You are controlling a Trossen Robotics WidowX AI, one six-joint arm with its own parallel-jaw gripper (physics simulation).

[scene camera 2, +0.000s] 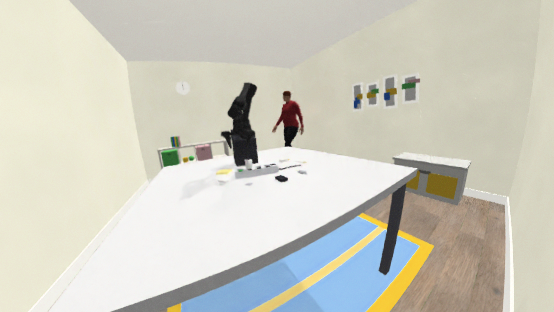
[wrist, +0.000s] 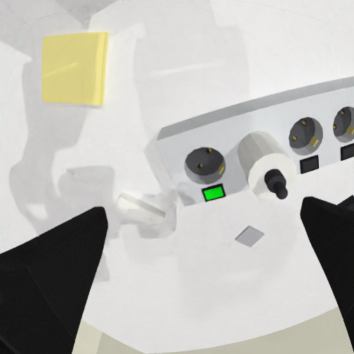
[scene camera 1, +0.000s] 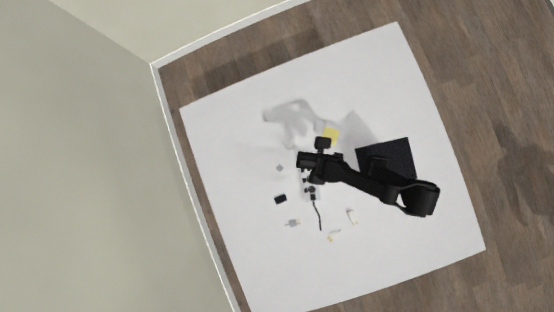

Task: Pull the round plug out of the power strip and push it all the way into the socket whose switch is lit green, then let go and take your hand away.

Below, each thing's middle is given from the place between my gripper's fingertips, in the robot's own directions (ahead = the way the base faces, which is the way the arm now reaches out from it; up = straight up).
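Yellow square (wrist: 72, 65): my hand 15 cm above it, 10 cm left of it, 10 cm past it.
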